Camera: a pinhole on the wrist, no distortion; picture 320 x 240 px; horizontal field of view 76.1 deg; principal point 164.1 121.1 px. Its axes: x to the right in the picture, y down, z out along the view. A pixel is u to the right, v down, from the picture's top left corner.
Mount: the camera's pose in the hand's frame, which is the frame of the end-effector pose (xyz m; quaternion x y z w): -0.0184 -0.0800 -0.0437 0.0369 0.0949 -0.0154 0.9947
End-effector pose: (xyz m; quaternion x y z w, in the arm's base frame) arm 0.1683 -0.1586 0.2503 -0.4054 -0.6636 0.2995 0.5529
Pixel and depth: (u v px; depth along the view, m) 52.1 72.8 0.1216
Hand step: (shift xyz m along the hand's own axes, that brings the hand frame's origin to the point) -0.0621 -0.1163 0.0860
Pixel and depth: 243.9 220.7 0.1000
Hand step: 0.0405 -0.0400 0.0502
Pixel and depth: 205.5 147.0 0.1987
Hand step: 0.0593 -0.0710 0.1450
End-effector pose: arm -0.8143 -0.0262 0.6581 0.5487 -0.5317 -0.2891 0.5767
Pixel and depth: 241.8 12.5 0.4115
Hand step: 0.2041 -0.3330 0.3142
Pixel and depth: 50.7 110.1 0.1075
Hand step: -0.0570 -0.0926 0.0725
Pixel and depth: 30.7 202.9 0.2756
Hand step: -0.1391 0.0131 0.2681
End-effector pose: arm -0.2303 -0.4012 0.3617 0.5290 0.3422 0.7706 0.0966
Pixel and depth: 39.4 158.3 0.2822
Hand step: -0.1325 -0.0463 0.2690
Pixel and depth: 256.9 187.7 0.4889
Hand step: 0.2972 0.0362 0.4041
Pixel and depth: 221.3 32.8 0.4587
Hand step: 0.1862 -0.3155 0.3671
